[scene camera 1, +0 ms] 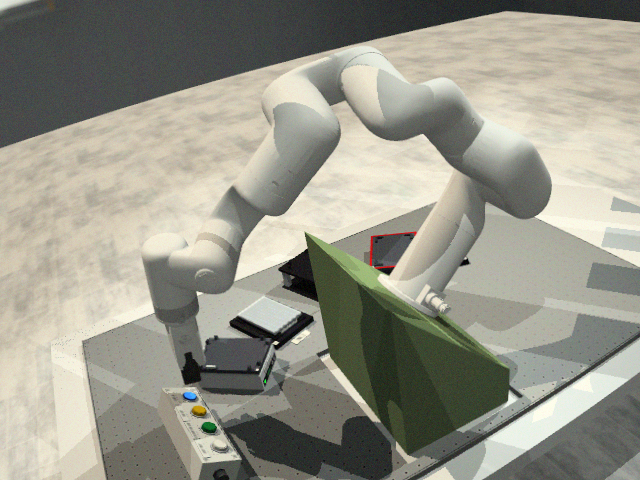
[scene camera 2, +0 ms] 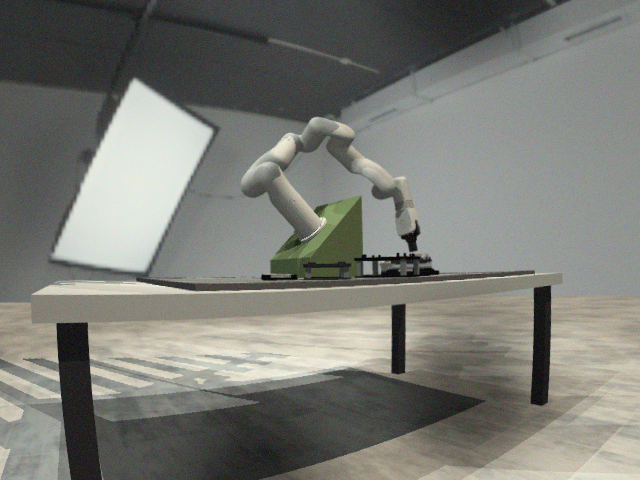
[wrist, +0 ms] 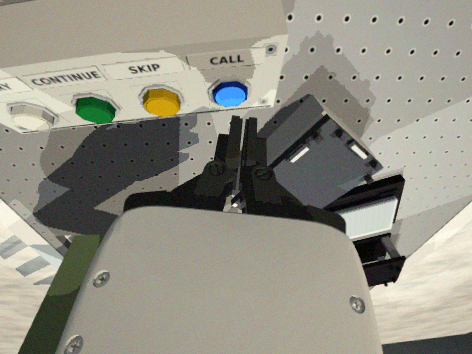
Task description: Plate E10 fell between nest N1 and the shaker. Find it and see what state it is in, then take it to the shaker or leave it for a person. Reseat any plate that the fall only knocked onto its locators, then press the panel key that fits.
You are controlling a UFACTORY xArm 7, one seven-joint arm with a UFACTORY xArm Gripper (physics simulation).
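Frame: origin at the arm's base, x ahead, y left, z up, level; millimetres.
Seen in the pictures: gripper, fingertip midpoint: (scene camera 1: 192,380) (scene camera 2: 413,251) (wrist: 242,133); arm's base, origin of the base link: (scene camera 1: 406,297) (scene camera 2: 313,230).
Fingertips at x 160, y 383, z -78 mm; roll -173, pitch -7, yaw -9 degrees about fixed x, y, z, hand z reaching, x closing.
Note:
Pixels of each thing's top centre, then the offset from my fingertips to it. "*": a spot on its surface instead.
- key panel, middle of its top: (wrist: 105,85) (scene camera 1: 189,418) (scene camera 2: 404,254) dy +39, dx -81, dz -8 mm
- blue CALL key, middle of its top: (wrist: 230,96) (scene camera 1: 187,393) dy +18, dx -6, dz -20 mm
- shaker, surface spot: (wrist: 310,165) * dy -70, dx +69, dz -37 mm
- pale plate, middle of its top: (wrist: 353,225) (scene camera 1: 268,313) dy -236, dx +174, dz -61 mm
- black nest, surface spot: (wrist: 401,187) * dy -171, dx +235, dz -78 mm
- yellow SKIP, middle of its top: (wrist: 160,111) (scene camera 1: 198,407) dy +14, dx -56, dz -17 mm
- green CONTINUE, middle of its top: (wrist: 92,119) (scene camera 1: 208,423) dy +14, dx -106, dz -17 mm
- red-edged dark tray, middle of its top: (scene camera 1: 393,247) (scene camera 2: 326,262) dy -597, dx +173, dz -46 mm
My gripper (scene camera 1: 192,381) (scene camera 2: 413,250) (wrist: 242,133) is shut and empty, fingertips together, pointing down just above the blue CALL end of the key panel (scene camera 1: 178,418) (wrist: 150,30). The blue CALL key (scene camera 1: 189,395) (wrist: 230,94) lies just beyond the fingertips in the wrist view; I see no contact. The shaker (scene camera 1: 235,353) (wrist: 310,165), a grey box with a dark top, corner locators and a green light, stands beside the gripper with no plate on top. A pale plate (scene camera 1: 268,313) (wrist: 372,218) lies on a black nest (scene camera 1: 250,333) (wrist: 401,187); its label is unreadable.
The panel also has yellow SKIP (scene camera 1: 199,410) (wrist: 162,102), green CONTINUE (scene camera 1: 208,427) (wrist: 96,110) and white (scene camera 1: 219,444) (wrist: 31,117) keys. A black raised stand (scene camera 1: 299,267) and a red-edged dark tray (scene camera 1: 390,250) stand farther back. The green pedestal (scene camera 1: 413,382) (scene camera 2: 341,237) carries the arm.

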